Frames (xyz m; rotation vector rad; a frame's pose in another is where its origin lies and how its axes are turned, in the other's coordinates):
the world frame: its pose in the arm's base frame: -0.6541 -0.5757 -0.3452 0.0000 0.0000 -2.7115
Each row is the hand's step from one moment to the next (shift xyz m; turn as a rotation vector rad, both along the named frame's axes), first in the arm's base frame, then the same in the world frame.
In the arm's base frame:
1: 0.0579 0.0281 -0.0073 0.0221 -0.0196 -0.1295
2: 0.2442 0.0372 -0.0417 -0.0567 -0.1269 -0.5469
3: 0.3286 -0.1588 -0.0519 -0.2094 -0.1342 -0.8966
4: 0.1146 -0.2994 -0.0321 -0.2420 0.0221 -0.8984
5: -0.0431 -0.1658 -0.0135 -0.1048 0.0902 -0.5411
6: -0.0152 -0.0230 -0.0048 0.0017 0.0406 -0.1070
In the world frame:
1: -0.0643 -0.0014 -0.0073 -0.0119 0.0270 -0.1295
2: -0.2375 0.0680 -0.0417 0.1044 0.0917 -0.5469
3: -0.2325 0.2813 -0.0519 0.2463 0.0347 -0.8966
4: 0.0207 0.3199 -0.0321 0.2107 -0.1210 -0.8984
5: 0.1083 0.1327 -0.0135 0.0576 -0.1257 -0.5411
6: 0.0234 0.0146 -0.0048 -0.0185 -0.0362 -0.1070

